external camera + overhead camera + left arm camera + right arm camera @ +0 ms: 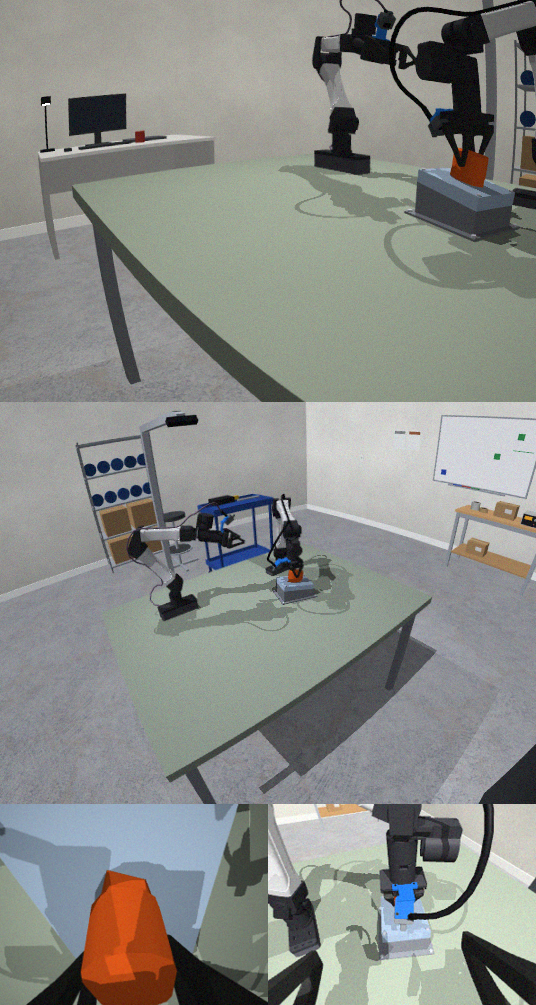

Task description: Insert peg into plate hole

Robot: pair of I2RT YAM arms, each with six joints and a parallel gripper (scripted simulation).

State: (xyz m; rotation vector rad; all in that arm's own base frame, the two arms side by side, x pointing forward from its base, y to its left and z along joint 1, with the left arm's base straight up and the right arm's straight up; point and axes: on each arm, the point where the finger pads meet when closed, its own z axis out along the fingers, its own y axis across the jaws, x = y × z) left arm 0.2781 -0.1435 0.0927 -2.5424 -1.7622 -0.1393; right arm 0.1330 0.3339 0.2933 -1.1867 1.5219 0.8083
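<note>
Now: the orange peg 2 cm below my left hand. Also, from my left hand: light-blue plate: 5 cm below.
</note>
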